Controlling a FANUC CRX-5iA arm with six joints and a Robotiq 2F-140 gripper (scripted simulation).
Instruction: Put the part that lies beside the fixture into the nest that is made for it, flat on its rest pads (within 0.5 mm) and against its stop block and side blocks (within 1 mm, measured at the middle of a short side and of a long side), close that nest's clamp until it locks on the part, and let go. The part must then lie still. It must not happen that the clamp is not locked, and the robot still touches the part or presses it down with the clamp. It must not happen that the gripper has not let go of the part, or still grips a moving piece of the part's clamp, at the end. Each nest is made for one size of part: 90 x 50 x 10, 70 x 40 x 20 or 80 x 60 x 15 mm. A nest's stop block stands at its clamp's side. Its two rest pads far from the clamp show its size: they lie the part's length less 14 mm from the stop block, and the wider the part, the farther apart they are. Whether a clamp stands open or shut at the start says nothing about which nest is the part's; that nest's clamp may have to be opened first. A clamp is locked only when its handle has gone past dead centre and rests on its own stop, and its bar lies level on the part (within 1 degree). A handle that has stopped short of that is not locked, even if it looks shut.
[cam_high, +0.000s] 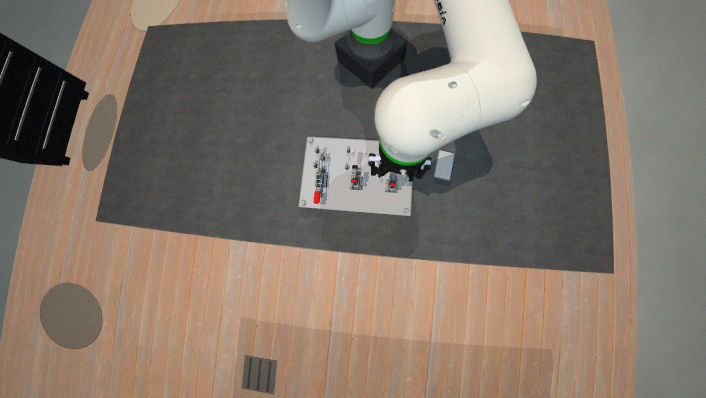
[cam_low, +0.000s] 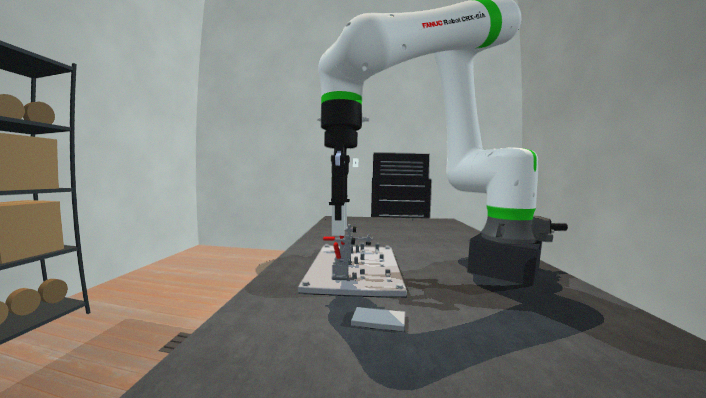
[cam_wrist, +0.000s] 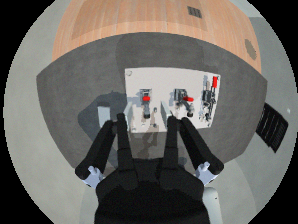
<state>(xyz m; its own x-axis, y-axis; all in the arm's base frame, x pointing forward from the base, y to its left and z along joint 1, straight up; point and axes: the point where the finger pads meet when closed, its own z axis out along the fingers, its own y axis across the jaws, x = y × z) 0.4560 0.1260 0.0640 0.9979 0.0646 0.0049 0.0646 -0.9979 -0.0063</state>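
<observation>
My hand is 16 cm to the right of the flat grey block, 15 cm above it and 10 cm past it. Round my hand: fixture plate: 15 cm below, 11 cm to the right, 3 cm behind.
</observation>
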